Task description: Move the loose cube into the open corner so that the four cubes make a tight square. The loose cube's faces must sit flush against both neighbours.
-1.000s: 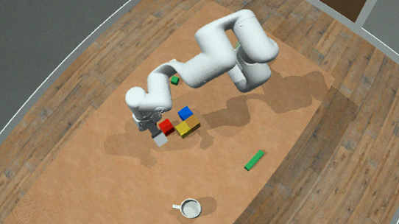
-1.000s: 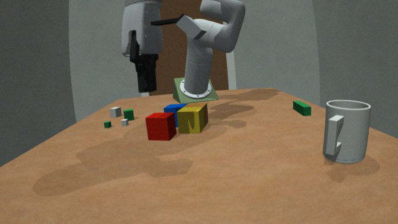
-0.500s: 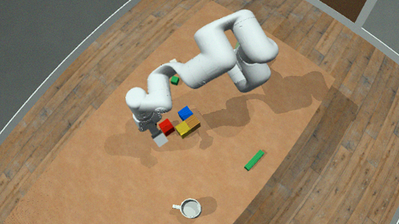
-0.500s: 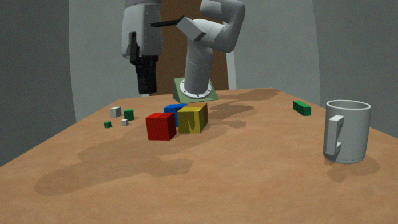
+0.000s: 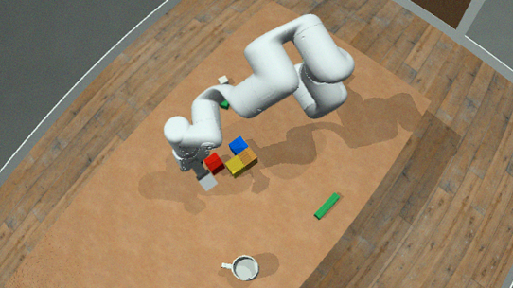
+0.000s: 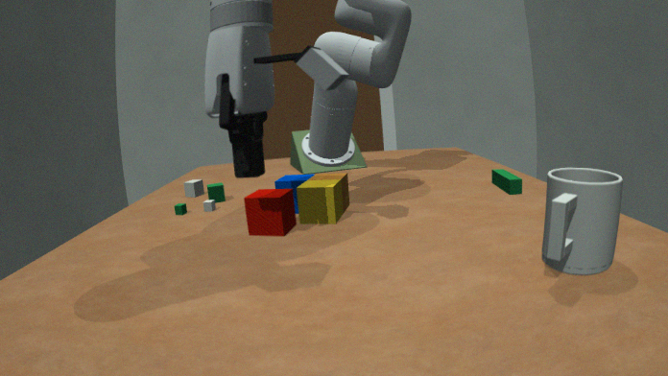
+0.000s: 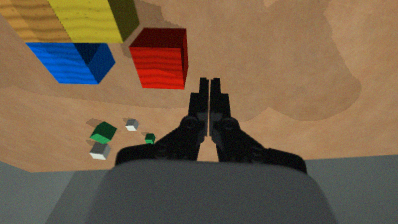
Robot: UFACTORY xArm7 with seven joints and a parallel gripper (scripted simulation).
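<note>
Right now the red cube is 80 mm below my hand, 50 mm behind it and 20 mm to the left of it. The rest, counted from my hand: yellow cube: 90 mm to the left, 80 mm below, 80 mm behind; orange cube: 120 mm behind, 100 mm to the left, 80 mm below; blue cube: 140 mm behind, 80 mm below, 60 mm to the left.
</note>
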